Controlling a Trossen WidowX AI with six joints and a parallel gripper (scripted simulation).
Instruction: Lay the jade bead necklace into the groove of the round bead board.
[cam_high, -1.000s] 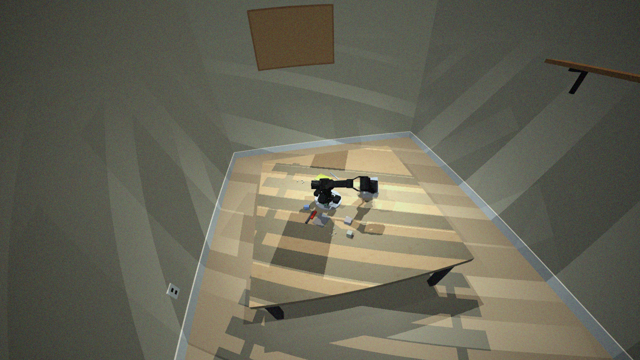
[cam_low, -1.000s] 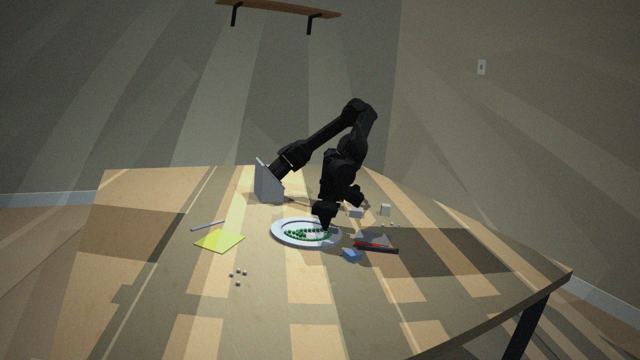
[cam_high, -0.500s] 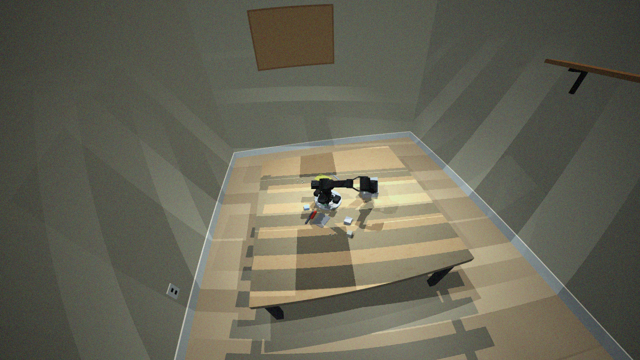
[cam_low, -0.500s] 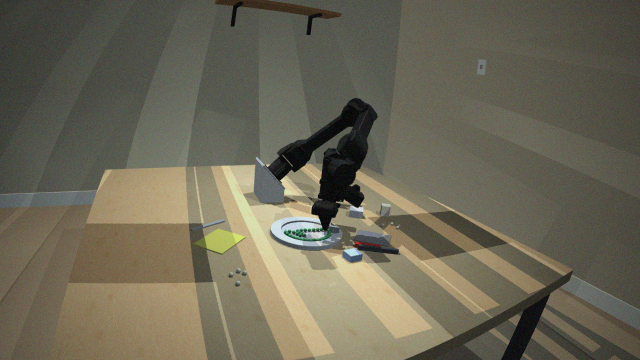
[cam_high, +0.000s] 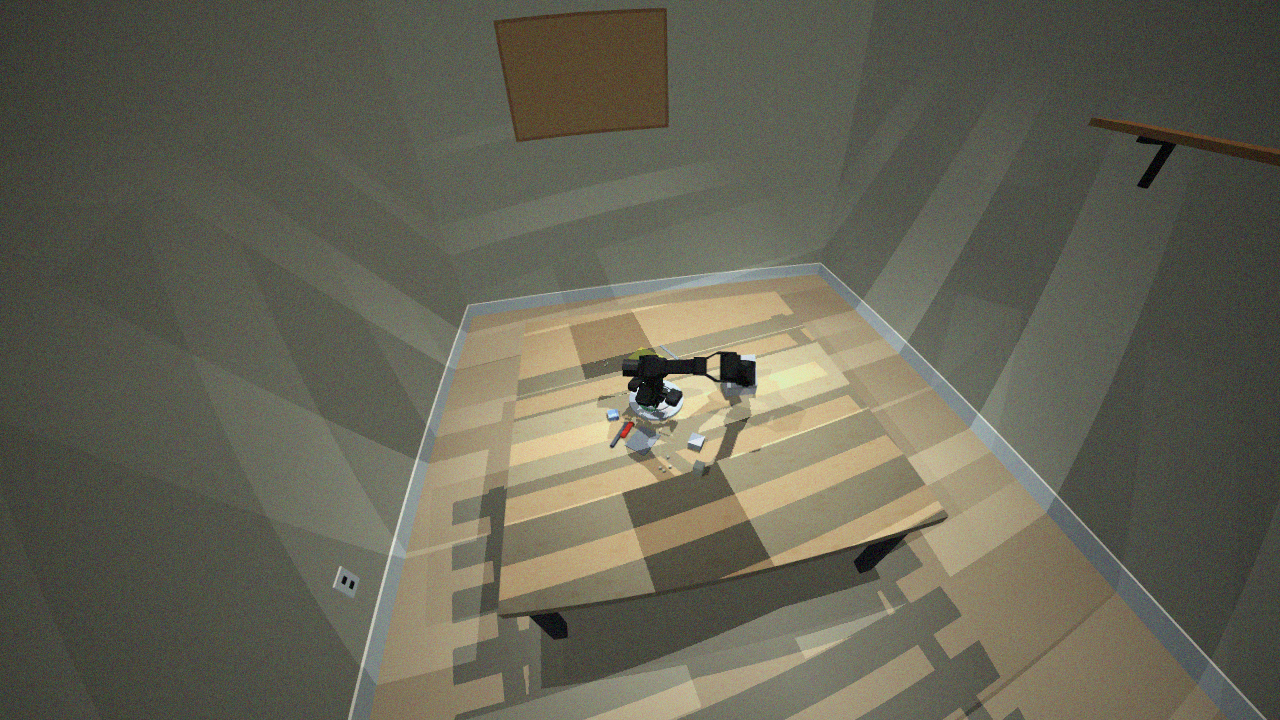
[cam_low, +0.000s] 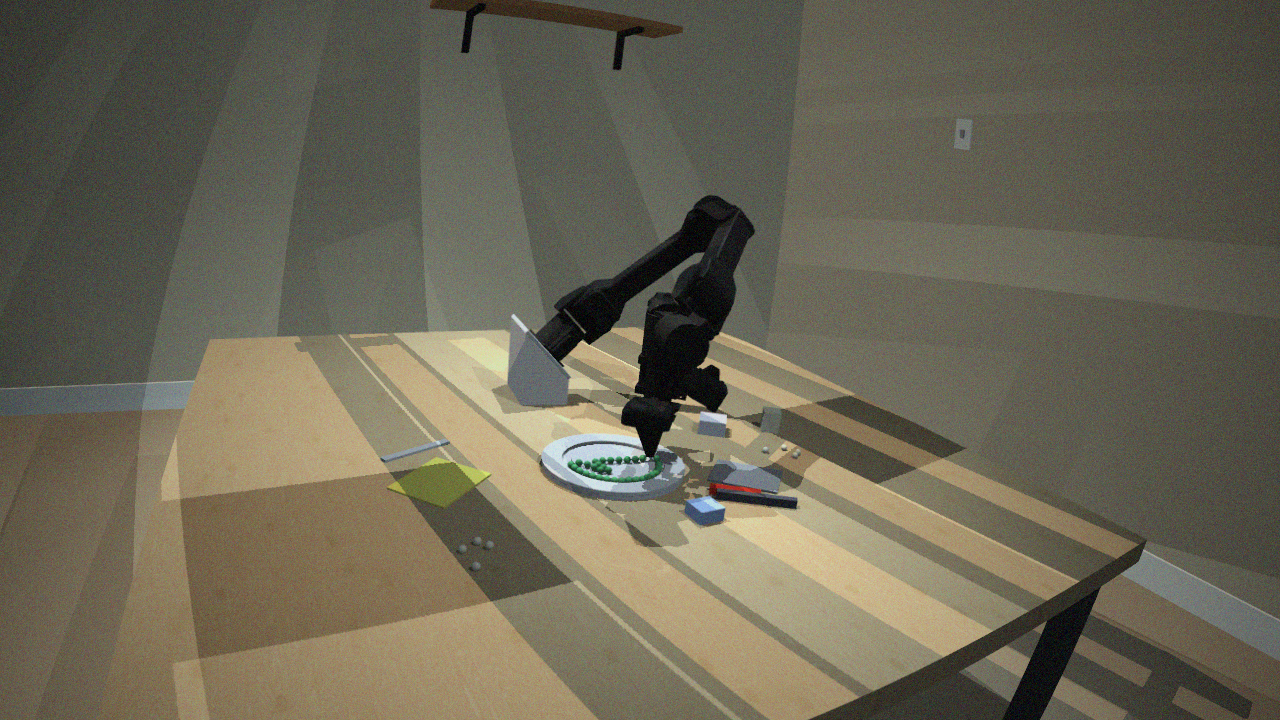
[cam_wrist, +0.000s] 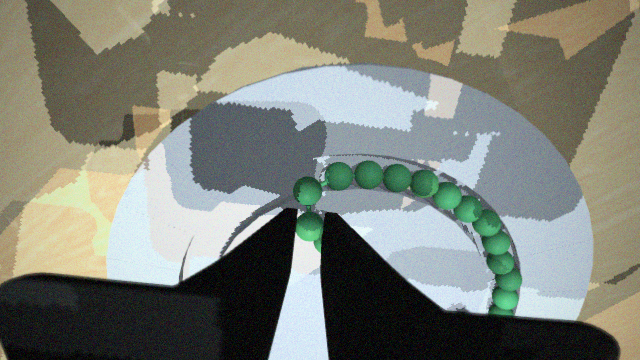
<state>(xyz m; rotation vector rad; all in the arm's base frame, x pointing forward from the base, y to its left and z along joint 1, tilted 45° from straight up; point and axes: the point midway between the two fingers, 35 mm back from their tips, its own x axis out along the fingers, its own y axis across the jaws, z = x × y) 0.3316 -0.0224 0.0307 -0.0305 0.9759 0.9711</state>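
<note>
My gripper tip is now 20 mm past the round grey bead board, 50 mm to the left of it and 10 mm above it. Round my gripper tip: grey plate (80 mm ahead, 120 mm to the left, 20 mm below); blue block (150 mm ahead, 20 mm to the right, 10 mm below); red and black pen (130 mm ahead, 70 mm to the left, 10 mm below).
</note>
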